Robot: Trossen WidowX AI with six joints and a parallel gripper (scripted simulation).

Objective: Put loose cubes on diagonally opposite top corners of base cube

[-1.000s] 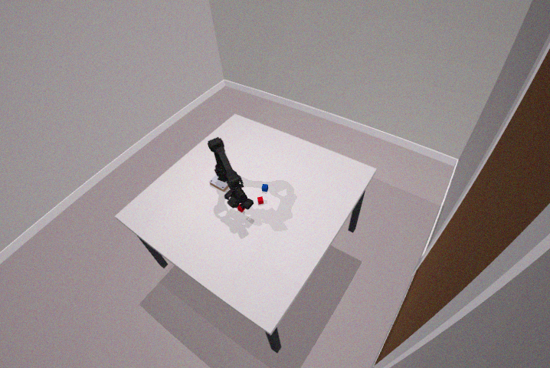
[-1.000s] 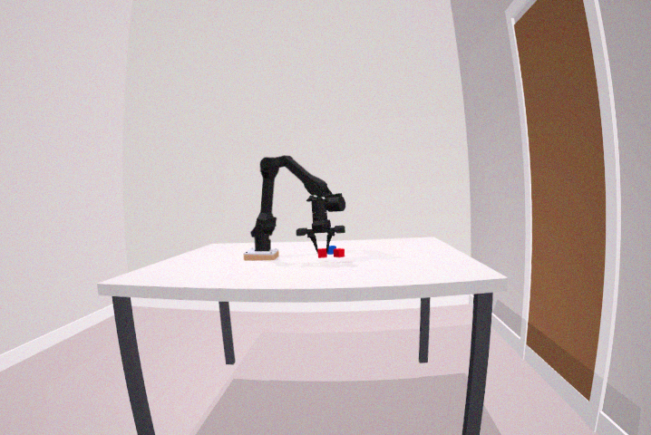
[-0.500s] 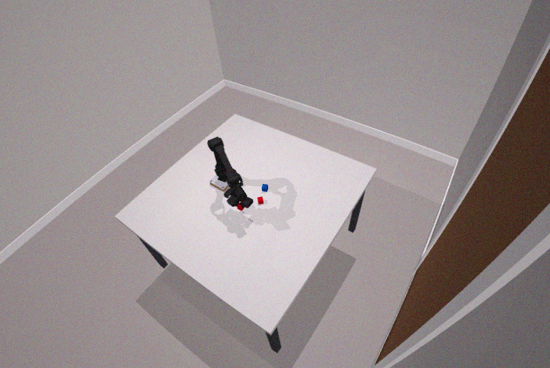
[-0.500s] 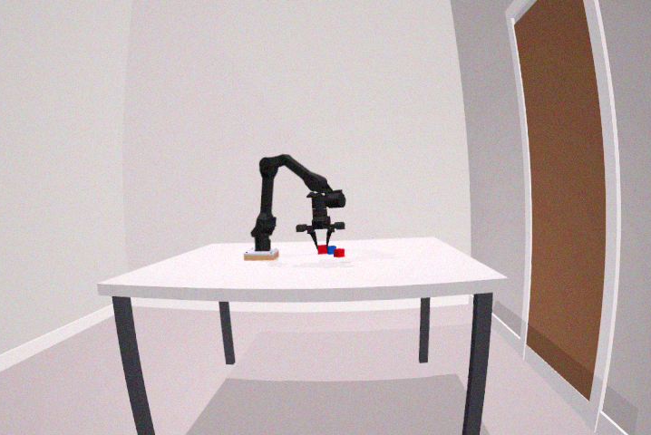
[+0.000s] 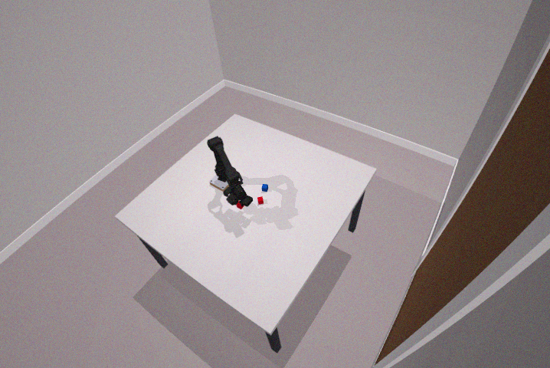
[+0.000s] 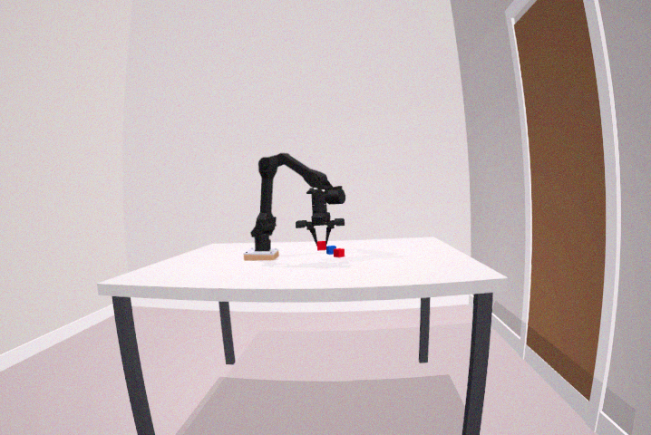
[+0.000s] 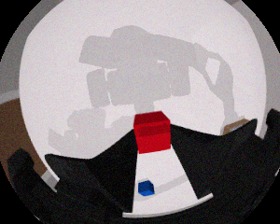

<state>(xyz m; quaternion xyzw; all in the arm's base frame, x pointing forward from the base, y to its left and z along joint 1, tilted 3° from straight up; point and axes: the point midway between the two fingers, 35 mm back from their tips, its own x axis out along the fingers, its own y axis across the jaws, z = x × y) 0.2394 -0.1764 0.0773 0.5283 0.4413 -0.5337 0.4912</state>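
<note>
My gripper tip is now 220 mm to the right of the blue cube, 60 mm short of it and 50 mm above it.
</note>
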